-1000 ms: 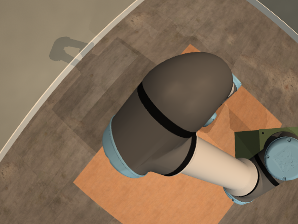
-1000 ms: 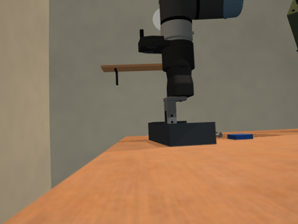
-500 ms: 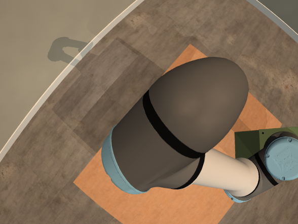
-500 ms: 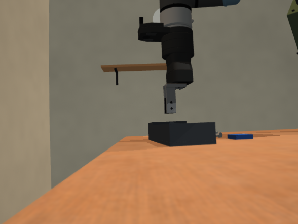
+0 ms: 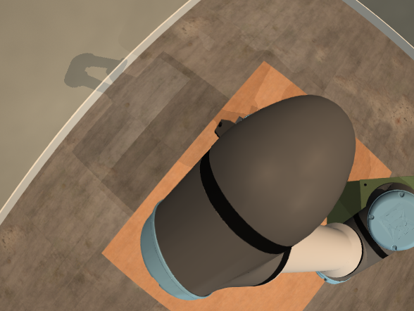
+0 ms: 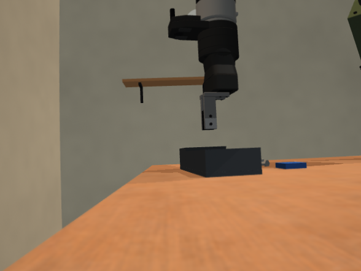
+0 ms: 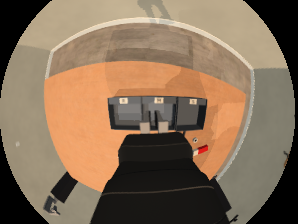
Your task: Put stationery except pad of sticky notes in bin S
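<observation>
My gripper is now 9 cm past the white clip-like piece, 5 cm to the left of it and 9 cm above it. Also, from my hand: dark bin: 1 cm behind, 2 cm to the right, 7 cm below; black screw: 8 cm behind, 10 cm to the right, 9 cm below; blue pad: 15 cm behind, 9 cm below.
</observation>
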